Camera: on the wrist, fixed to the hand. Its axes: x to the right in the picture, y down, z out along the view.
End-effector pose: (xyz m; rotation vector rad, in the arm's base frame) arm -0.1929 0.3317 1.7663 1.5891 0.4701 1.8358
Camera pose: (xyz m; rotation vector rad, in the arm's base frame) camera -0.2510 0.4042 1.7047 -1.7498 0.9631 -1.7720
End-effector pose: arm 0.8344 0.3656 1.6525 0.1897 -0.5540 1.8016
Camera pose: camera 0.9179 0.4241 1.6073 0.0496 0.8743 -2.6733
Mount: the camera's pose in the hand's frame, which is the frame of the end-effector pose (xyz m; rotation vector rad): 0.0068 -0.0782 -0.0792 -0.0245 -0.2857 1.5657
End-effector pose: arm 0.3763 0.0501 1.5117 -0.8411 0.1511 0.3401
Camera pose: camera 0.4105 -0.0560 1.5127 -0.5320 0.5271 1.9148
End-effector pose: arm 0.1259 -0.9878 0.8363 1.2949 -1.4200 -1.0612
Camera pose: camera 0.2196 -1.0020 0.7776 -0.2304 -1.9515 -0.1288
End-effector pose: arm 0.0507 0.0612 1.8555 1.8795 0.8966 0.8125
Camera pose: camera -0.0301 0.1285 1.8184 2.3793 -0.9834 1.2873
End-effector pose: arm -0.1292 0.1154 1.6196 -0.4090 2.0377 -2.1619
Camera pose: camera -0.1524 0.1947 1.6945 0.6570 1.2965 -0.9762
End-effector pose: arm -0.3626 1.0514 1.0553 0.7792 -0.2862 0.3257
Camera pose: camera -0.3156 1.0578 0.9544 0.4259 -1.1551 1.6743
